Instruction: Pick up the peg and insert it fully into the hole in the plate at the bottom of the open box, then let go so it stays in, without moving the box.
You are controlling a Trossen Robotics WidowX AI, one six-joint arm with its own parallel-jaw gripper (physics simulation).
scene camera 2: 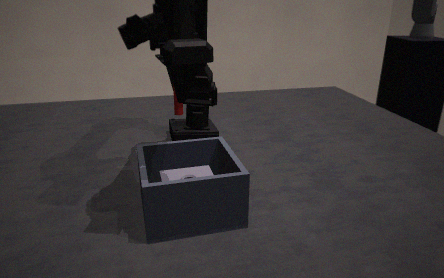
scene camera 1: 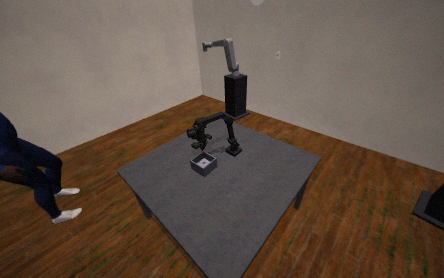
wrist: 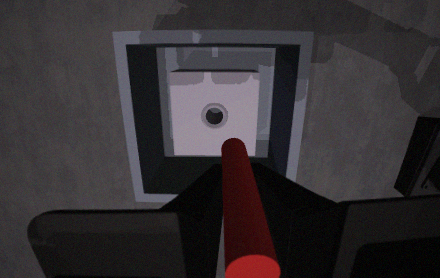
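Pixels of known places: gripper, fingertip midpoint: (scene camera 2: 180, 101) (scene camera 1: 202, 149) (wrist: 236, 172); arm's base, link origin: (scene camera 2: 196, 126) (scene camera 1: 233, 149).
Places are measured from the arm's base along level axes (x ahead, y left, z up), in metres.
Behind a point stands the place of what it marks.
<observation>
My gripper (scene camera 1: 202, 147) @(z 0.157, x 0.317, y -0.025 m) (scene camera 2: 179, 94) @(z 0.157, x 0.317, y -0.025 m) (wrist: 236, 172) @(z 0.157, x 0.317, y -0.025 m) is shut on the red peg (scene camera 2: 178, 107) @(z 0.149, x 0.325, y -0.028 m) (wrist: 242, 200) @(z 0.194, x 0.319, y -0.034 m), which is roughly upright with its lower end sticking out below the fingers. The peg end is above the rim of the open grey box (scene camera 1: 200, 169) @(z 0.034, x 0.401, y 0.041 m) (scene camera 2: 197, 210) @(z 0.013, x 0.410, y -0.002 m) (wrist: 123, 100) @(z 0.064, x 0.412, y -0.024 m), not inside it. In the wrist view the peg's far end overlaps the near edge of the pale plate (scene camera 2: 172, 173) @(z 0.024, x 0.308, y -0.044 m) (wrist: 190, 132) @(z 0.024, x 0.353, y 0.008 m), below and right of the round hole (wrist: 214, 116). The hole appears empty. In scene camera 2 the front wall hides part of the plate.
The box stands on the grey table (scene camera 1: 215, 215) @(z -0.034, x 0.529, y 0.406 m) (scene camera 2: 325, 215) @(z -0.034, x 0.369, y 0.216 m). My arm's base (scene camera 1: 233, 150) @(z 0.013, x 0.021, y 0.019 m) (scene camera 2: 194, 131) @(z 0.001, x 0.041, y -0.006 m) is behind the box in scene camera 2. A person's legs (scene camera 1: 42, 175) are beside the table at left. Another arm stands on a black pedestal (scene camera 1: 236, 95) (scene camera 2: 412, 75) beyond the table.
</observation>
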